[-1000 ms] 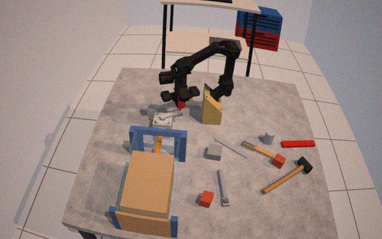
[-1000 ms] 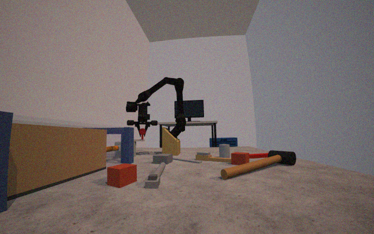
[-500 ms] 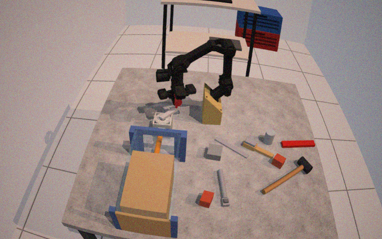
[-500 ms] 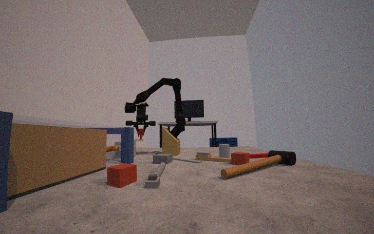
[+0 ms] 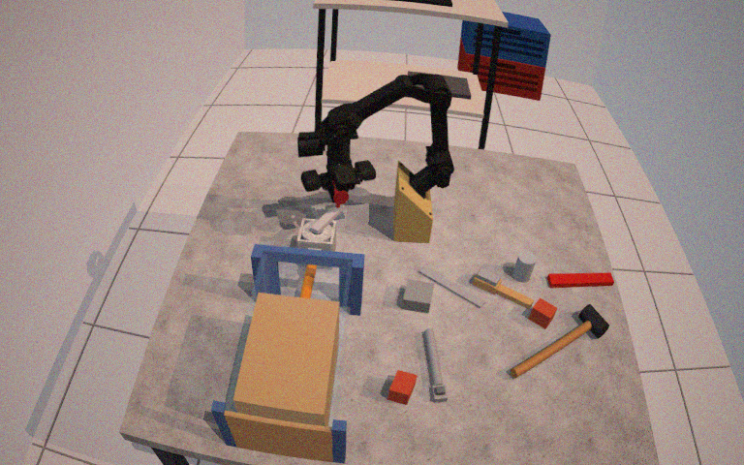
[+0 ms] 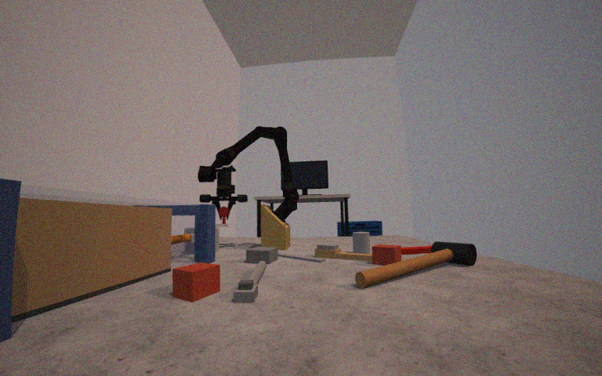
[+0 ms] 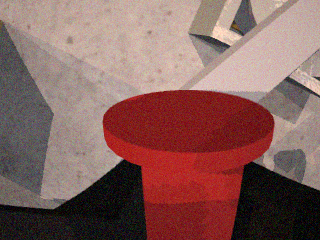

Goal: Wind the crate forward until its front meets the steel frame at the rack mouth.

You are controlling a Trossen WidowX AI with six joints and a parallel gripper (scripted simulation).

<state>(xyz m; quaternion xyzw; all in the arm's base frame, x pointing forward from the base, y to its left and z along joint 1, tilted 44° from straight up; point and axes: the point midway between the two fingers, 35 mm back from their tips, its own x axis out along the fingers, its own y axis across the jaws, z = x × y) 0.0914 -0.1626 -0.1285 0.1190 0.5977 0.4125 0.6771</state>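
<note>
The grey crank arm lies 40 mm ahead of my gripper tip, 20 mm to the right of it and 10 mm below it. Round my gripper tip: grey winch: 80 mm ahead, 50 mm to the right, 80 mm below; red knob: 20 mm above; blue frame: 250 mm ahead, 40 mm to the right, 10 mm below.
</note>
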